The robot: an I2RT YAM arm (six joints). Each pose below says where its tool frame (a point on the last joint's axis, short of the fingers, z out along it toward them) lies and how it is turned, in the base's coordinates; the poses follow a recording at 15 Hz.
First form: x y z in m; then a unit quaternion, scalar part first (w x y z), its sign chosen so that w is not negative.
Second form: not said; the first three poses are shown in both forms.
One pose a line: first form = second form
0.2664 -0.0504 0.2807 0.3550 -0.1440 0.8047 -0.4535 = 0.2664 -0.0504 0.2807 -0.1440 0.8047 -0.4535 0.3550
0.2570 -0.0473 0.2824 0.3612 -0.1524 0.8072 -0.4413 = 0.2570 -0.0473 0.2824 -0.1524 0.8072 -0.4413 0.3612
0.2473 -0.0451 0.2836 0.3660 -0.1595 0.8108 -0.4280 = 0.2473 -0.0451 0.2836 -0.1595 0.8108 -0.4280 0.3660
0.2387 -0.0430 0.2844 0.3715 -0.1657 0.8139 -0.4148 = 0.2387 -0.0430 0.2844 -0.1657 0.8139 -0.4148 0.3715
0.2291 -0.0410 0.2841 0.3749 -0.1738 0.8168 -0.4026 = 0.2291 -0.0410 0.2841 -0.1738 0.8168 -0.4026 0.3749
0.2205 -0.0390 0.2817 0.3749 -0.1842 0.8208 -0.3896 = 0.2205 -0.0390 0.2817 -0.1842 0.8208 -0.3896 0.3749
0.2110 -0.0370 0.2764 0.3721 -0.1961 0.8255 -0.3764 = 0.2110 -0.0370 0.2764 -0.1961 0.8255 -0.3764 0.3721
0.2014 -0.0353 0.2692 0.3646 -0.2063 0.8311 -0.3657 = 0.2014 -0.0353 0.2692 -0.2063 0.8311 -0.3657 0.3646
